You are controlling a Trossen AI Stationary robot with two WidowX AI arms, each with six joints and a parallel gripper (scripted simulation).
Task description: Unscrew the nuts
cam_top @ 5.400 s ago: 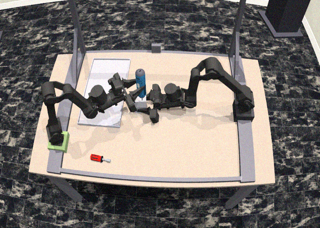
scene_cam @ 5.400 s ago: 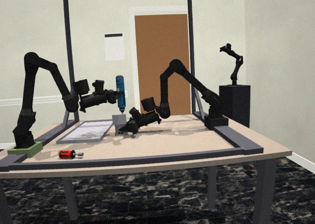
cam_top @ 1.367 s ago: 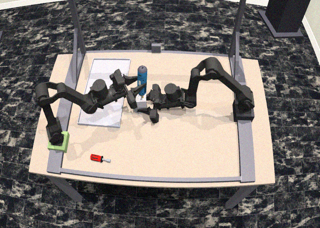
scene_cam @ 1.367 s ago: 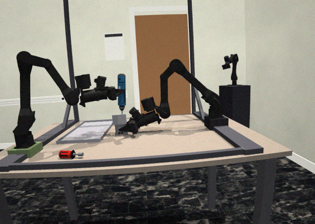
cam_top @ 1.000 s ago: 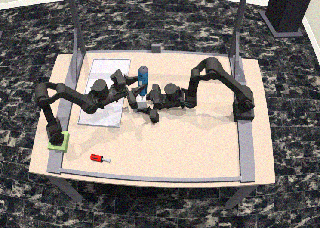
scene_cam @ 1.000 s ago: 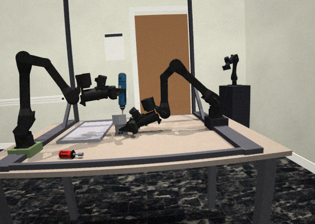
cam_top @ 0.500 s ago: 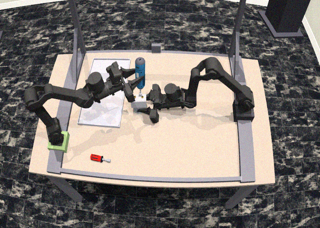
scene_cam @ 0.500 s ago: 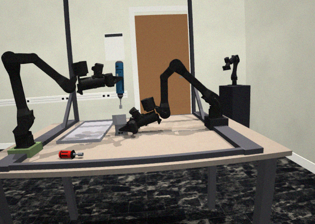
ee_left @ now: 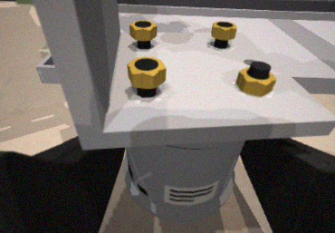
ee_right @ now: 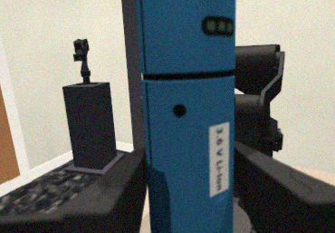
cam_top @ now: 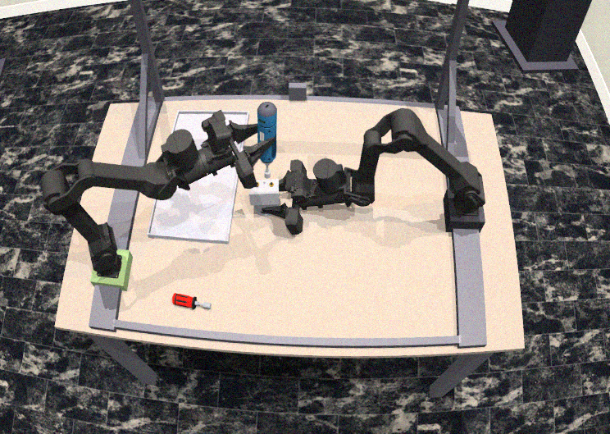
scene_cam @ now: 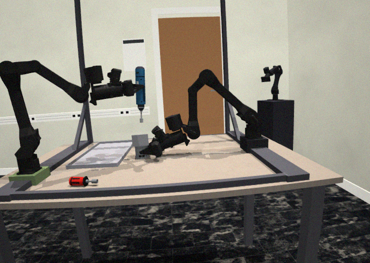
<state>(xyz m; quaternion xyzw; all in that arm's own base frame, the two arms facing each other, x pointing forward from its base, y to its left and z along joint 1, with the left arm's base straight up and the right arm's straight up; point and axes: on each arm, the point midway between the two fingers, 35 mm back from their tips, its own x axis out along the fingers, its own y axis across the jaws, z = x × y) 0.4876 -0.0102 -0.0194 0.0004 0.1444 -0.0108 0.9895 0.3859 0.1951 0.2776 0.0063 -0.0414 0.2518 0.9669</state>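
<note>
Right now the joint module is 3 cm to the right of my left hand and 1 cm behind it. From my left hand the other things lie so: grey bracket (4 cm above, 3 cm to the right, 1 cm behind); then nut (3 cm above, 2 cm behind, 1 cm to the right); then socket (14 cm above, 2 cm to the right, 1 cm ahead).
</note>
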